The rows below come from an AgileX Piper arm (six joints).
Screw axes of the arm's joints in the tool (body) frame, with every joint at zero. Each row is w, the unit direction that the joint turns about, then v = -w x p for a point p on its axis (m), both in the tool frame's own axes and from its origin. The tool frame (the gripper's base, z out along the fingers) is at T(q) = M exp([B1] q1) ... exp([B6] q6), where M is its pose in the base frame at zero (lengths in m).
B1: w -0.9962 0 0.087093 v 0.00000 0.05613 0.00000
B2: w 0 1 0 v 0.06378 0.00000 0.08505
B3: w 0 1 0 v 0.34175 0.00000 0.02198
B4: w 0 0 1 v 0.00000 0.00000 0.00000
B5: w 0 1 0 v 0.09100 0.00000 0.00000
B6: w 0 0 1 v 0.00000 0.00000 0.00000
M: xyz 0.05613 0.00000 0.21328 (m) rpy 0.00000 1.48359 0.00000 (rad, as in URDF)
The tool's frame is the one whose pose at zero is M.
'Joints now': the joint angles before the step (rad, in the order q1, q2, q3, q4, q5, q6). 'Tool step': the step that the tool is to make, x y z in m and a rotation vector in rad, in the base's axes. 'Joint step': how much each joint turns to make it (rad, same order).
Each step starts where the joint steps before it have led.
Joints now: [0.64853, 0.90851, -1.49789, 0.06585, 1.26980, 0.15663]
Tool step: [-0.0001, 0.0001, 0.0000, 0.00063, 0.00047, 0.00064]
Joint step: [0.00135, -0.00005, 0.00004, -0.00016, -0.00006, 0.00109]
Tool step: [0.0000, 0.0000, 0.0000, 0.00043, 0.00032, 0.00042]
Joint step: [-0.00153, 0.00000, 0.00002, 0.00200, 0.00006, -0.00124]
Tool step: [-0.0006, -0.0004, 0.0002, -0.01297, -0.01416, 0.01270]
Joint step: [0.00113, -0.00201, 0.00014, -0.00097, -0.00017, -0.02190]
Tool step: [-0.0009, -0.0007, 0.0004, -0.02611, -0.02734, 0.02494]
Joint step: [-0.00036, -0.00296, -0.00030, 0.00031, 0.00016, -0.04527]
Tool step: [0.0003, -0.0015, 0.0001, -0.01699, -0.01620, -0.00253]
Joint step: [-0.00033, -0.00206, 0.00030, -0.01544, -0.00011, -0.01365]
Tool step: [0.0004, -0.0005, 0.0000, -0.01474, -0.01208, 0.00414]
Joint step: [0.00010, 0.00006, -0.00015, -0.00750, 0.00010, -0.01589]
